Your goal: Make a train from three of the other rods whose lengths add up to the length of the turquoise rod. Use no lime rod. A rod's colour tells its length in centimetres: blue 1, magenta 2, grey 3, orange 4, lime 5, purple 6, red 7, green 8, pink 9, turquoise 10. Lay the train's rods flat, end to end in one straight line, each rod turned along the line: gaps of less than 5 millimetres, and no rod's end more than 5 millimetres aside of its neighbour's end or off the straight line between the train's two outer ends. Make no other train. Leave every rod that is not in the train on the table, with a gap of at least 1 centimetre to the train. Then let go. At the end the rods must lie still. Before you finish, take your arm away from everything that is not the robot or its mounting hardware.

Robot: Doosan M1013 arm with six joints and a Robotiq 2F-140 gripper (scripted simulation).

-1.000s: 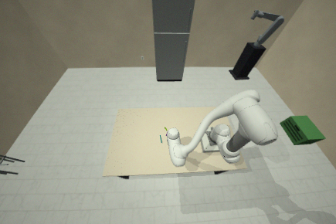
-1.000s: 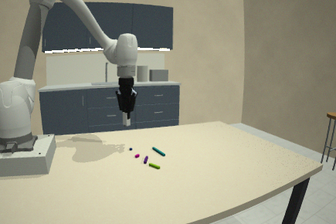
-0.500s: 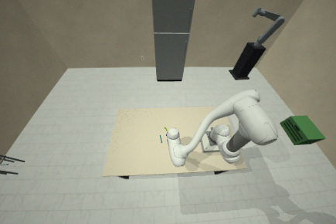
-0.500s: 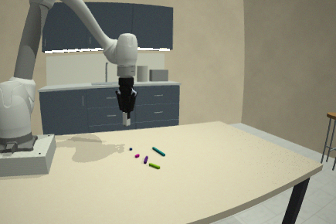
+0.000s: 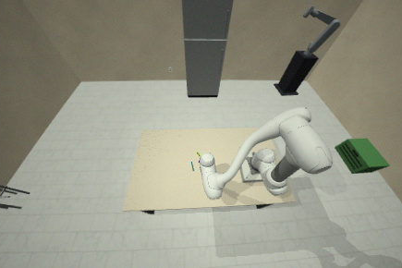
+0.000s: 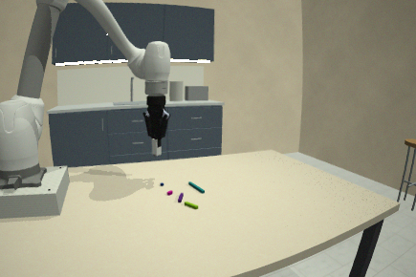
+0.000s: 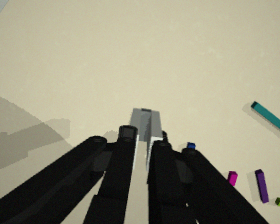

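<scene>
The small blue rod lies 1 cm behind my hand, 9 cm to the right of it and 13 cm below it. From my hand the other things lie so: turquoise rod: 10 cm ahead, 17 cm to the right, 13 cm below; grey rod: 3 cm below; magenta rod: 1 cm behind, 18 cm to the right, 13 cm below.
</scene>
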